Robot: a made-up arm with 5 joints.
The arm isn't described. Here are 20 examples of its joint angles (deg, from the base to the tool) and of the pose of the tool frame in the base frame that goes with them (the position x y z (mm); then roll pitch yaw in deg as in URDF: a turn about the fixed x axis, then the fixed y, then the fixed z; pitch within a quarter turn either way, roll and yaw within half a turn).
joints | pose
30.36 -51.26 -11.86 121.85 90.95 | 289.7 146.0 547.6 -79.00 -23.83 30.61
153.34 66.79 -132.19 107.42 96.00 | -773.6 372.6 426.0 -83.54 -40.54 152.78
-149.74 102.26 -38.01 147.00 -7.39 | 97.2 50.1 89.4 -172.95 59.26 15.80
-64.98 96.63 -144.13 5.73 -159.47 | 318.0 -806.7 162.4 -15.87 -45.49 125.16
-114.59 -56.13 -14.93 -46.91 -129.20 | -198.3 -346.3 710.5 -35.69 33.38 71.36
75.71 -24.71 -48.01 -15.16 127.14 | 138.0 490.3 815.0 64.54 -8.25 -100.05
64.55 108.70 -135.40 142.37 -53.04 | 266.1 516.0 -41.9 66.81 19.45 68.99
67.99 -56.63 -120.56 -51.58 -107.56 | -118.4 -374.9 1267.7 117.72 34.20 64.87
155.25 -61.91 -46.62 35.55 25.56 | -273.8 102.8 1005.0 168.81 -19.77 -32.04
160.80 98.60 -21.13 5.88 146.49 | 220.2 -76.1 116.9 -133.96 -2.22 154.79
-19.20 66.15 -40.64 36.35 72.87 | 153.7 -82.5 -15.4 -61.93 -21.11 -16.49
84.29 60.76 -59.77 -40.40 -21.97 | 45.6 437.7 49.7 -138.46 -47.03 -105.66
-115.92 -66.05 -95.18 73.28 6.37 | 53.0 119.7 1247.4 -174.01 -2.50 56.64
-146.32 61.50 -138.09 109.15 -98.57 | -732.8 -464.5 576.6 113.63 -64.71 -149.73
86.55 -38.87 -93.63 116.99 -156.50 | 37.0 189.3 1204.7 -31.87 -70.59 -72.06
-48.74 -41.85 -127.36 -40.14 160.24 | -194.7 147.8 1331.3 -161.52 62.70 -63.88
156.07 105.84 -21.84 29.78 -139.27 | 268.6 -105.7 180.8 149.07 19.07 149.87
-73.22 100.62 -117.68 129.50 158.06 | 117.3 -537.4 -91.0 -149.03 25.37 -80.71
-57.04 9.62 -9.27 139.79 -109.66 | 68.9 -204.2 268.9 118.90 43.18 -60.92
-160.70 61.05 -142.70 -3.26 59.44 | -855.7 -314.0 707.5 133.22 -11.30 15.14
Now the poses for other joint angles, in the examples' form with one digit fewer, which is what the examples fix.
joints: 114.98 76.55 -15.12 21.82 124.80
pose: 62 -136 102 -112.5 -0.4 111.0
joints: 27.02 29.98 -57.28 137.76 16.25
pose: 456 214 318 -1.3 22.0 34.8
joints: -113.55 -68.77 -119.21 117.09 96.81
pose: 143 355 1203 95.0 -26.5 67.0
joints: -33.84 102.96 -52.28 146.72 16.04
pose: -54 5 -3 155.9 69.6 124.9
